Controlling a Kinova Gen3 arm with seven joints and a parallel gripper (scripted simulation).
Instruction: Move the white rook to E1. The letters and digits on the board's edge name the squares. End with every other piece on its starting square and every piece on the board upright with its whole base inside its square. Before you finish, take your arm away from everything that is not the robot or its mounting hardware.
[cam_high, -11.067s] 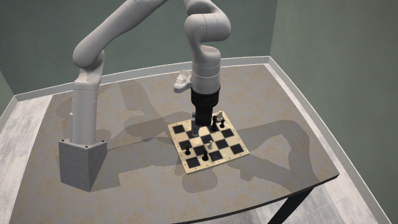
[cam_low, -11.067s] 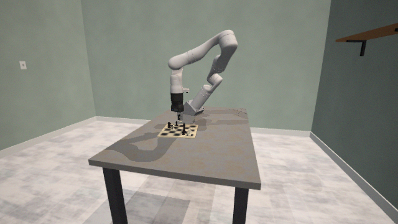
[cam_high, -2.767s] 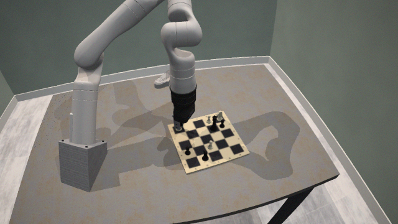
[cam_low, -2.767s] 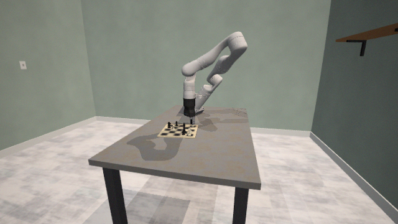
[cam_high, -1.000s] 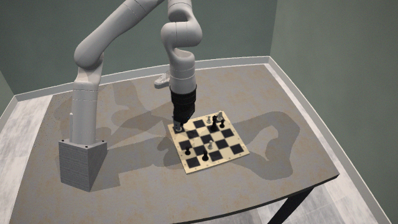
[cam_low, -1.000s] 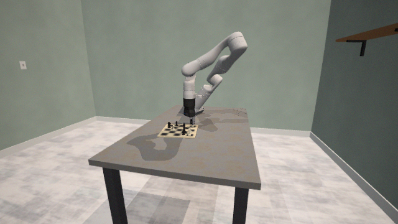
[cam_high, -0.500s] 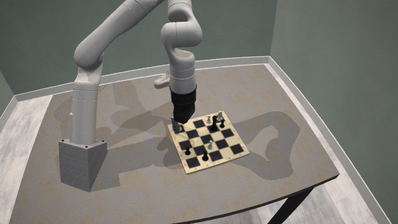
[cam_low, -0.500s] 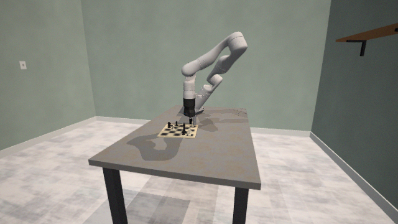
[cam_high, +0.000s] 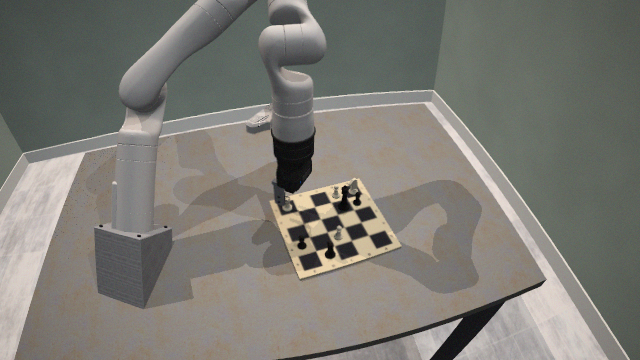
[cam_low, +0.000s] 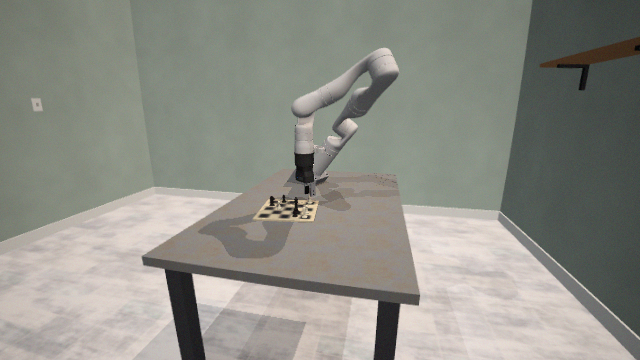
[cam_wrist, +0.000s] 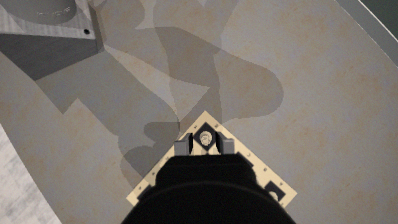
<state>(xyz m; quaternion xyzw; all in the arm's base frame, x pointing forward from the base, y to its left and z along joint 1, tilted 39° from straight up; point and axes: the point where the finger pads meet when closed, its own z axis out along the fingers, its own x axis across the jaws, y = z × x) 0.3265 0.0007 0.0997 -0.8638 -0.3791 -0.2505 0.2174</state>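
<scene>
Now: the rook 4 cm below my hand. Also, from my hand: small chessboard (9 cm ahead, 6 cm to the right, 6 cm below).
</scene>
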